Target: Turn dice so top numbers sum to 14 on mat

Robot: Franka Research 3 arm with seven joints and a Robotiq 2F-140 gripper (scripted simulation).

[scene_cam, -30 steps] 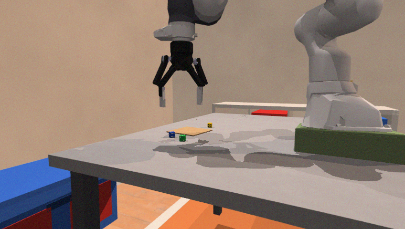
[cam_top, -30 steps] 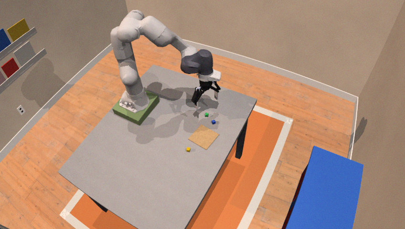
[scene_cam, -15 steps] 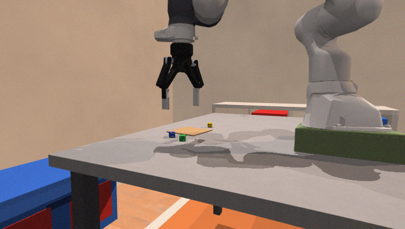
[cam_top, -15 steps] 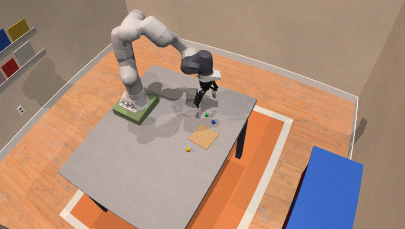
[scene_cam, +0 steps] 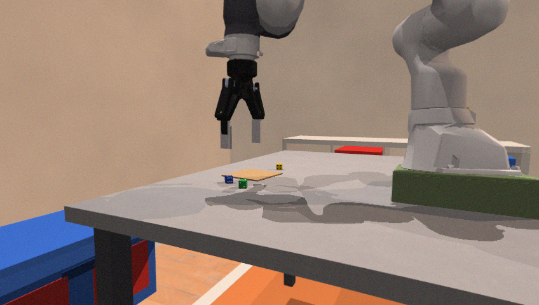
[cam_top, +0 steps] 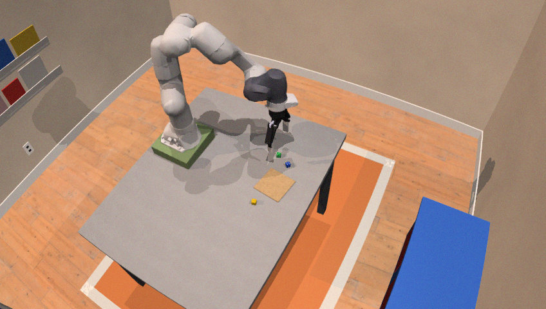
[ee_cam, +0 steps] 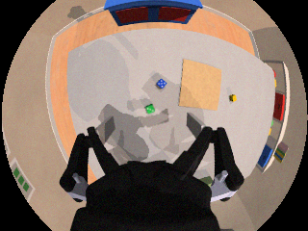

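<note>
Now: the green die 11 cm below my hand. Also, from my hand: tan mat (17 cm to the right, 12 cm below, 3 cm ahead); then yellow die (29 cm to the right, 11 cm below, 2 cm behind); then blue die (11 cm below, 6 cm ahead, 5 cm to the right).
</note>
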